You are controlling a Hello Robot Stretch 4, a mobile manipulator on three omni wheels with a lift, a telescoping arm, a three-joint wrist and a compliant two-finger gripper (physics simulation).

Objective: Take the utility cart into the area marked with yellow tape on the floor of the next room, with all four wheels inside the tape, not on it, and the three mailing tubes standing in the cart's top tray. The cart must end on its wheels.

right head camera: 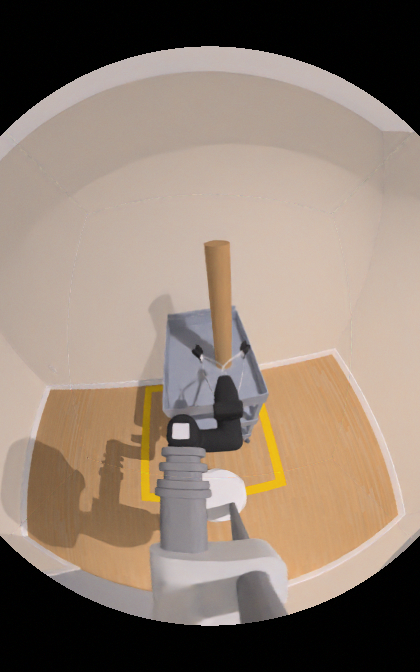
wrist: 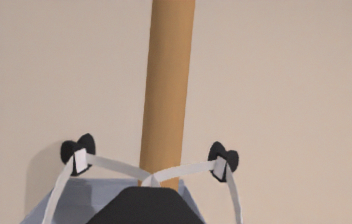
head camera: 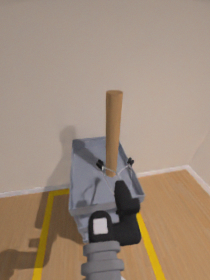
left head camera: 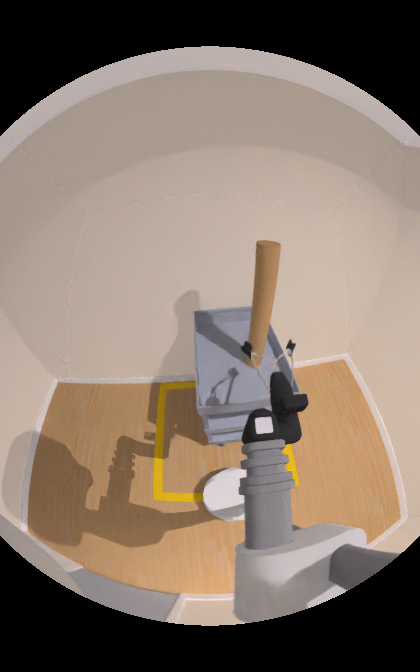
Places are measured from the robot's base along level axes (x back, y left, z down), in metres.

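Pixels of known places: gripper, fingertip midpoint: (wrist: 153,150) (head camera: 114,159).
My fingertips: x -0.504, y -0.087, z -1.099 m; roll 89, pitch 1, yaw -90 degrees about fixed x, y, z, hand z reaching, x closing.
Note:
Behind a point stands the place of what it marks.
The grey-blue utility cart (head camera: 95,207) {x -0.413, y 0.026, z -0.805 m} (left head camera: 216,408) (right head camera: 189,412) stands upright by the far wall. One brown mailing tube (head camera: 114,117) {x -0.642, y -0.102, z -1.261 m} (left head camera: 266,290) (right head camera: 219,295) (wrist: 167,85) {x -0.642, y -0.102, z -1.184 m} stands in its top tray, right of the middle. The other two tubes do not show. The yellow tape (head camera: 44,240) {x -0.484, y 0.606, z 0.027 m} (left head camera: 159,450) (right head camera: 146,450) runs on the floor around the cart's near part. One near wheel (right head camera: 247,441) shows inside it; the far wheels are hidden. My gripper (head camera: 115,163) {x -0.505, y -0.087, z -1.099 m} (left head camera: 269,347) (right head camera: 221,350) (wrist: 153,150) {x -0.505, y -0.087, z -1.099 m} is open, in front of the tube, fingertips apart on either side in view.
The far wall (head camera: 50,100) {x -1.099, y 0.357, z -1.223 m} (left head camera: 210,250) rises close behind the cart. A side wall (left head camera: 385,325) stands to the right. A white round part (left head camera: 222,495) (right head camera: 227,492) sits low over the near tape line, in front of the cart. My arm's shadow falls on the floor at the left.

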